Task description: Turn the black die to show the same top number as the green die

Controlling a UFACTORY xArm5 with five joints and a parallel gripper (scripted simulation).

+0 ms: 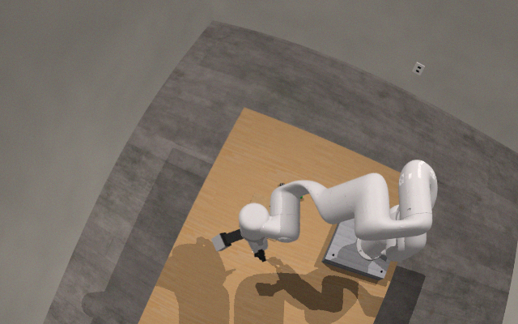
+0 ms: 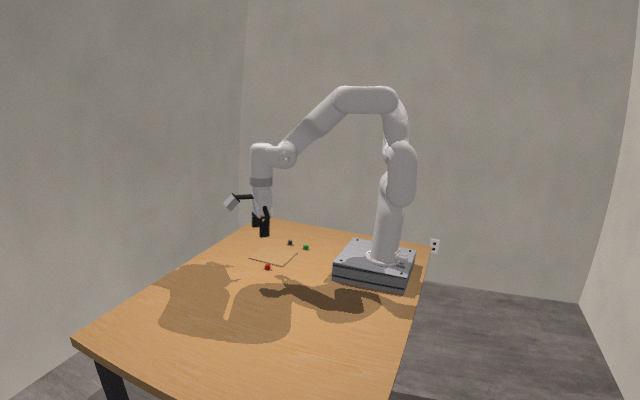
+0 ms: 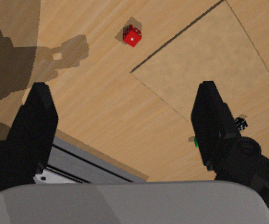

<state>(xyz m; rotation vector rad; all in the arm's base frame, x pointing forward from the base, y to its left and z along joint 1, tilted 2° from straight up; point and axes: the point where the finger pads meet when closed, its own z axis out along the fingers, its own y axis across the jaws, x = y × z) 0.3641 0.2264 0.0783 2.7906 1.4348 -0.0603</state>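
Right now my hand is 5 cm short of the black die, 26 cm to the left of it and 15 cm above it. Also, from my hand: tan mat (4 cm ahead, 13 cm to the right, 16 cm below); red die (1 cm behind, 3 cm to the right, 15 cm below); green die (3 cm behind, 26 cm to the right, 15 cm below).
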